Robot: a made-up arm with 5 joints.
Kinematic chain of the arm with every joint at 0, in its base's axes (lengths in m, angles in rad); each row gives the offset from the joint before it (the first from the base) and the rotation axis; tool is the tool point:
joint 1: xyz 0 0 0.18 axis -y
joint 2: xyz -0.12 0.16 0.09 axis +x
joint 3: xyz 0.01 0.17 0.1 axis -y
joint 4: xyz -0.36 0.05 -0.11 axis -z
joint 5: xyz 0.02 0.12 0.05 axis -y
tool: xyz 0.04 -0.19 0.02
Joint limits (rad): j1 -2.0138..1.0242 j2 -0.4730..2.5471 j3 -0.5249..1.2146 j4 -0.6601..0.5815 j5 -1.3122..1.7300
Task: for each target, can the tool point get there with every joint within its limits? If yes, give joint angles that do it. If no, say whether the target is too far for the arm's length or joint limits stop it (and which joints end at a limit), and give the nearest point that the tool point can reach.
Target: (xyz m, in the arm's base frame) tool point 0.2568 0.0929 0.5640
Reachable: yes | joints -1.6594 2.0863 0.2595 0.0456 0.3552
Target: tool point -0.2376 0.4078 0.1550
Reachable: yes | joints 0.6771 0.8836 0.9778 -0.4891 -0.7722
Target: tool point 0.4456 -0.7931 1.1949
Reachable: no: too far | nearest point 0.2059 -0.1469 0.6490 | short by 0.879 m
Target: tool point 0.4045 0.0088 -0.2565
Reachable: no: joint limits stop it (at a limit: joint 1, joint 2, joint 3, joint 4, joint 5) | nearest point 0.0863 0.1762 -0.1400 | short by 0.378 m
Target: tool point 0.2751 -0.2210 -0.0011
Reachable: no: joint limits stop it (at a limit: joint 1, joint 2, joint 3, joint 4) | nearest point 0.3738 0.0902 0.1522 | short by 0.361 m
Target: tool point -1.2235 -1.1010 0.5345
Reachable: no: too far | nearest point -0.4848 -0.1534 0.3205 | short by 1.220 m
